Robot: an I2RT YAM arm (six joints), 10 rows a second.
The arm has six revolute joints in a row. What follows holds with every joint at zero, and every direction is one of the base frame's.
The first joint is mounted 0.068 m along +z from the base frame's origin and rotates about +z.
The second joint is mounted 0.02 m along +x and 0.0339 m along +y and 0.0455 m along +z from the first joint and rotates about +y.
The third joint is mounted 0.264 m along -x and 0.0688 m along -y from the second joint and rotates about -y.
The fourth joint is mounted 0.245 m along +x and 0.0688 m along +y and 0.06 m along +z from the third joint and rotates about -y.
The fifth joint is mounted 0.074 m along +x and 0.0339 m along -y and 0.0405 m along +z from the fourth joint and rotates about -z.
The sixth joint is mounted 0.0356 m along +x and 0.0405 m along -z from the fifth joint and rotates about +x.
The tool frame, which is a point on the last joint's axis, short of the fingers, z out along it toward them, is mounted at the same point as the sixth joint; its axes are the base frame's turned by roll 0, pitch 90 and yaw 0 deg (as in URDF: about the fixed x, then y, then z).
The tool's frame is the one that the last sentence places.
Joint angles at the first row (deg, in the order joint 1, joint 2, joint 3, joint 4, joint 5, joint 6):
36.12, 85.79, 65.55, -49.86, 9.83, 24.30
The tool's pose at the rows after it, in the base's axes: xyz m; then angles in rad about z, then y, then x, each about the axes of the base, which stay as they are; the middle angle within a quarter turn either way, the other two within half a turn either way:
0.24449, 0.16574, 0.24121, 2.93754, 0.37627, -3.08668
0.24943, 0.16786, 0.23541, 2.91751, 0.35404, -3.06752
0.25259, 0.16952, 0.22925, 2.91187, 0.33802, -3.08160
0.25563, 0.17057, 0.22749, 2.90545, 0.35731, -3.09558
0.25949, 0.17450, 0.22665, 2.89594, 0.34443, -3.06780
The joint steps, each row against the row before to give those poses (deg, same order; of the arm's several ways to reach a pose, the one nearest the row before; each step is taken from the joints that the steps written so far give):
-0.81, 1.78, 0.69, 0.72, 0.00, -1.78
-0.41, 1.48, 0.19, 0.86, -1.70, -1.07
-0.07, 1.43, 0.18, 0.08, 0.09, -0.50
-0.03, 0.57, 0.07, 1.00, 1.23, -0.74
0.01, 1.10, 0.94, 0.38, -1.65, -0.03

